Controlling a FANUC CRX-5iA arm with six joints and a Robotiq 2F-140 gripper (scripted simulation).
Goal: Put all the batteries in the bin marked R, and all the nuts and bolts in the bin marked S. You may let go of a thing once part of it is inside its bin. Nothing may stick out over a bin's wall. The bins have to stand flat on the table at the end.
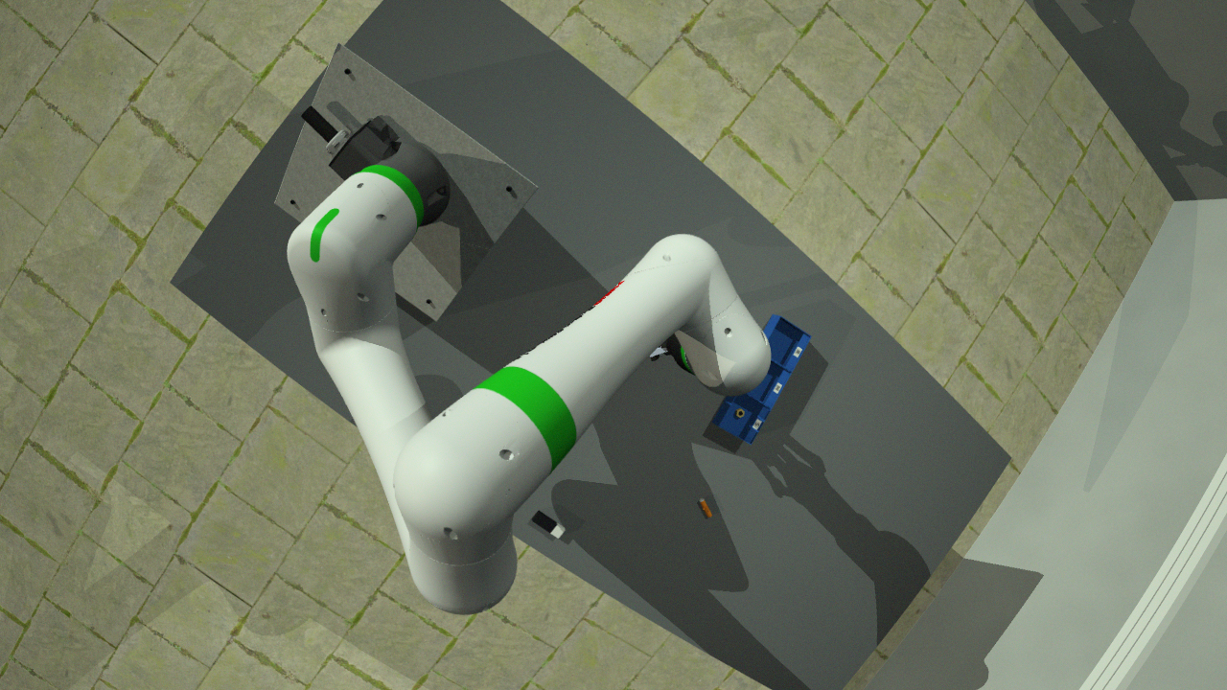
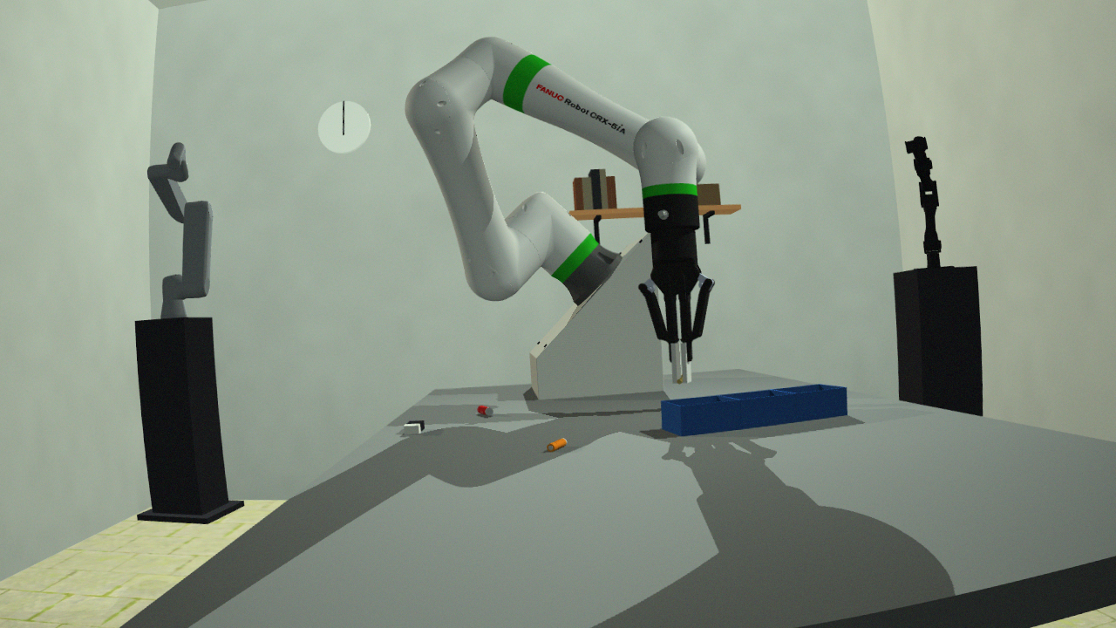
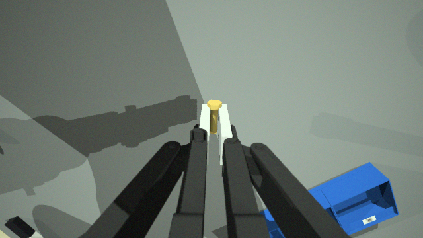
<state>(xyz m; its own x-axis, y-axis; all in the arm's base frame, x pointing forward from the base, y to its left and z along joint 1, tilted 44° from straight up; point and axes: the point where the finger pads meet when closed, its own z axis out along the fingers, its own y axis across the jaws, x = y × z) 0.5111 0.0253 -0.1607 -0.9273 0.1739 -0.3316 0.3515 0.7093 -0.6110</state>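
My gripper is now 26 cm short of the brass nut and 7 cm above it. Round my hand: red battery 8 cm behind, 34 cm to the right, 7 cm below; then yellow bolt 1 cm behind, 3 cm below; then blue three-compartment bin 24 cm ahead, 8 cm to the left, 6 cm below.
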